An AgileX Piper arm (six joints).
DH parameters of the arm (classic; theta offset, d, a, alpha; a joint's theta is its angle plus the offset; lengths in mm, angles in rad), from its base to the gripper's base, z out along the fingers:
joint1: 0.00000 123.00 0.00 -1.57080
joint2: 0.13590 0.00 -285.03 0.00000
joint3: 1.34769 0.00 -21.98 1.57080
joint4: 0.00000 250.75 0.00 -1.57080
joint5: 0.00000 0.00 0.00 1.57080
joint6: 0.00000 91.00 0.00 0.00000
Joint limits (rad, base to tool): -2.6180..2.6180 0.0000..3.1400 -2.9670..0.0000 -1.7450..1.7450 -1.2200..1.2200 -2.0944..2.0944
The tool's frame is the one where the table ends.
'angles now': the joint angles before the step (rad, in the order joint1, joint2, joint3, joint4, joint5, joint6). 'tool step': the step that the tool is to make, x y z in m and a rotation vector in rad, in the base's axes. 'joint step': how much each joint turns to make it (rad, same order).
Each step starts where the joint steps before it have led.
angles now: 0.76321, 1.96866, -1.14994, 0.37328, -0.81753, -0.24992
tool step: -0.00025, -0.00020, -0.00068, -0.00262, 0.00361, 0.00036
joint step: 0.00000, -0.00039, 0.00205, 0.00056, 0.00281, -0.00052
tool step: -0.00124, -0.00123, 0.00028, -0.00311, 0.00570, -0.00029
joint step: 0.00000, -0.00682, 0.00738, 0.00263, 0.00565, -0.00171
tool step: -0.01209, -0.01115, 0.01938, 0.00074, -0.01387, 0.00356
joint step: -0.00015, -0.08535, 0.05132, 0.00202, 0.02068, -0.01617
